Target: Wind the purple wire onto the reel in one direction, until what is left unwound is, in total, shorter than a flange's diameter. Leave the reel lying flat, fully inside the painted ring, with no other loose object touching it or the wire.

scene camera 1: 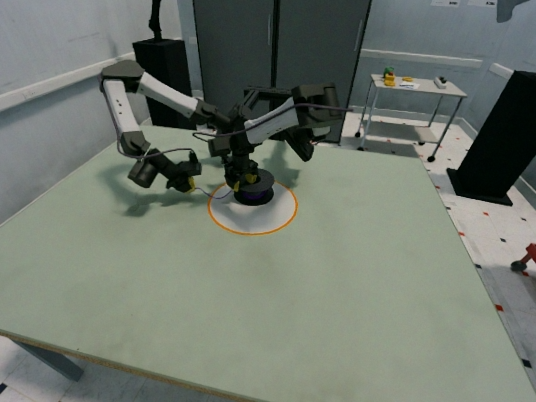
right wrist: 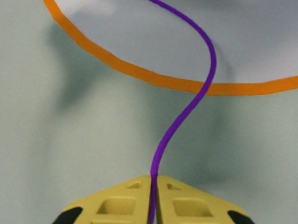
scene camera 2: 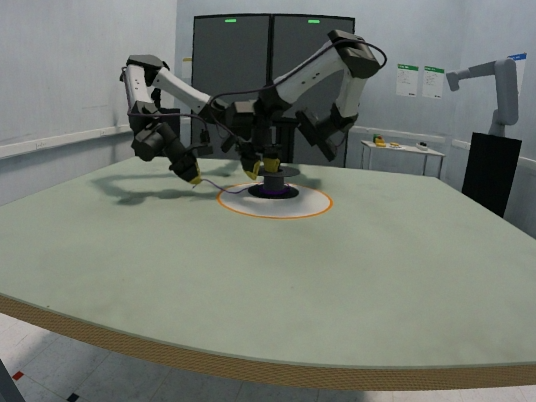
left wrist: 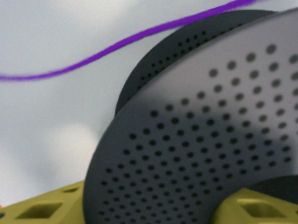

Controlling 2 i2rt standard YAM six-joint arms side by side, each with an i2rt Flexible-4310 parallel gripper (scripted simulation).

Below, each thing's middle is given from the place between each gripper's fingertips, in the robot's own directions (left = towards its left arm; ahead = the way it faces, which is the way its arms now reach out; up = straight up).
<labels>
I see the black reel [scene camera 2: 274,182] 4 cm behind my left hand [scene camera 2: 261,178], 3 cm to the left of it and 2 cm below it.
Right now my right hand [scene camera 2: 199,183] is 200 mm to the right of the black reel and 100 mm past it.
</labels>
